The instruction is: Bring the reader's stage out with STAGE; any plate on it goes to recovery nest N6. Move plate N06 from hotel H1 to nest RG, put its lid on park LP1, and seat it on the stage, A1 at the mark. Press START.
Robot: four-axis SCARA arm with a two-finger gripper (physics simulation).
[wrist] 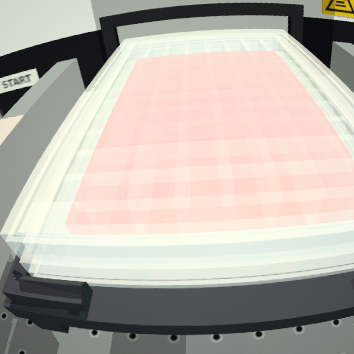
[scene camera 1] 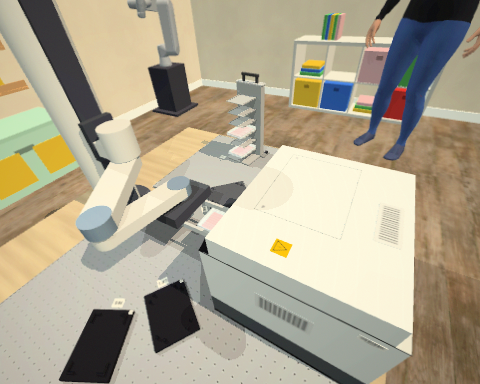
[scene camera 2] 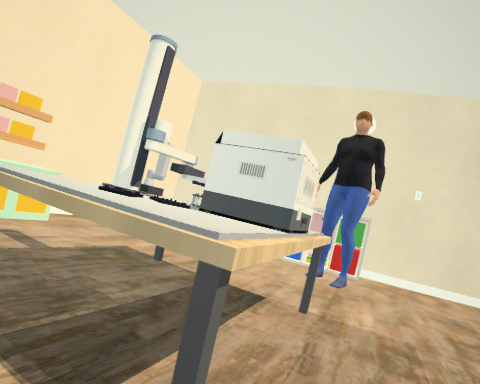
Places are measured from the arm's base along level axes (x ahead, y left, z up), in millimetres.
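Pixels of known places: gripper, fingertip midpoint: point(wrist: 208, 63).
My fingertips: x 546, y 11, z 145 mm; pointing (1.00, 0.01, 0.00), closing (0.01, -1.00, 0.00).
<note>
Ahead of a thing's pixels: the offset from my fingertips to its top centre. "spot": to the spot under its first point.
A clear-walled plate with pink contents @[dx -19, dy +0, dz +4 mm] point(wrist: 210, 150) point(scene camera 1: 214, 219) sits level on the reader's dark extended stage @[dx -5, dy -1, dz -7 mm] point(wrist: 225, 307). A clear lid seems to cover it. My gripper point(wrist: 208, 63) point(scene camera 1: 206, 216) is shut on this plate, a grey finger along each long side. The white reader @[dx +257, dy -1, dz +208 mm] point(scene camera 1: 310, 200) point(scene camera 2: 255, 175) stands beside the arm. The START label @[spot: dx +68, dy +134, dz -15 mm] point(wrist: 17, 80) shows at the left of the wrist view. Hotel H1 point(scene camera 1: 258, 115) stands behind, with pink plates @[dx -249, dy +538, dz +36 mm] point(scene camera 1: 241, 131) on its lower shelves; which one is N06 I cannot tell.
Two black nests @[spot: dx -143, dy -416, dz -120 mm] point(scene camera 1: 97, 345) @[spot: dx -20, dy -269, dz -122 mm] point(scene camera 1: 172, 317) lie on the perforated deck in front of the arm; their small labels are unreadable. The reader's bulk borders the stage on the right. The arm's column point(scene camera 2: 145, 110) stands at the left. A person point(scene camera 1: 415, 65) point(scene camera 2: 357, 165) stands beyond the table.
</note>
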